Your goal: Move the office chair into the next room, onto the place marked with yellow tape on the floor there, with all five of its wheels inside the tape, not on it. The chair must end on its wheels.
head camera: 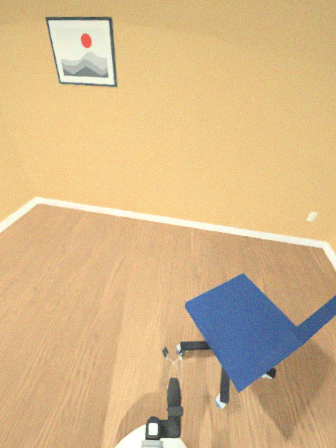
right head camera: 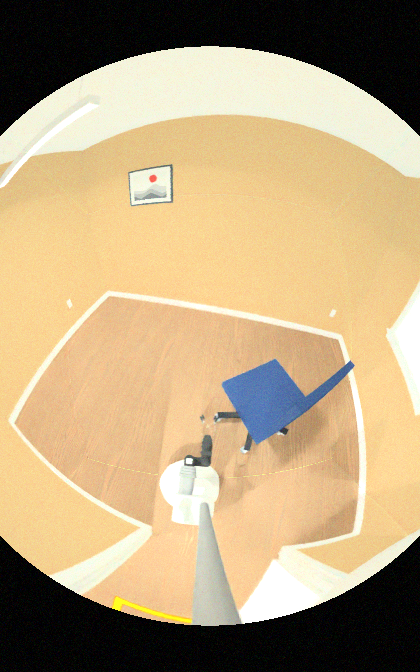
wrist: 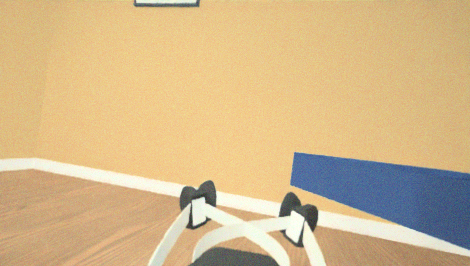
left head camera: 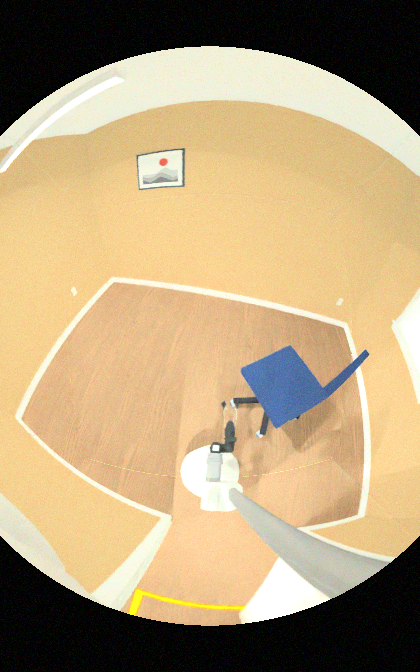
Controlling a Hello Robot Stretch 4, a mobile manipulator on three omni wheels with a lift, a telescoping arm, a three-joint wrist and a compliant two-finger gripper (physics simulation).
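Frame: origin at the robot's base, x right, y ahead, z up, level; millimetres.
Seen in the pictures: gripper, fingertip midpoint: (head camera: 173,346) (wrist: 248,202) (left head camera: 229,400).
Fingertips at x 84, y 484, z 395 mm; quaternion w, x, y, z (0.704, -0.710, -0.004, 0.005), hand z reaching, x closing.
A point is followed by its place in that frame.
The office chair (head camera: 245,330) {x 473, y 562, z 442 mm} (left head camera: 282,385) {x 445, y 587, z 442 mm} (right head camera: 265,400) stands upright on its wheels, right of and ahead of the robot; its backrest points to the right, and part of its base is hidden under the seat. In the wrist view the blue seat (wrist: 380,195) {x 238, y 566, z 408 mm} shows at the right. My gripper (head camera: 173,353) {x 84, y 484, z 395 mm} (left head camera: 230,405) {x 84, y 484, z 395 mm} (right head camera: 209,419) (wrist: 248,202) {x 84, y 484, z 395 mm} is open and empty, pointing forward left of the seat; in the head view its tips overlap the end of one chair leg. Part of the yellow tape (left head camera: 190,604) (right head camera: 150,612) shows at the bottom of both side head views, behind the robot, beyond a doorway.
The robot's round white base (left head camera: 192,470) {x -119, y 1, z 187 mm} (right head camera: 172,482) stands between chair and doorway. A white door jamb (left head camera: 135,560) {x -280, y -435, z 787 mm} (right head camera: 107,555) and a white panel (left head camera: 285,582) (right head camera: 277,592) flank the opening. The grey mast (left head camera: 300,555) {x 81, y -77, z 1269 mm} (right head camera: 207,575) hides part of it. Orange walls surround the floor.
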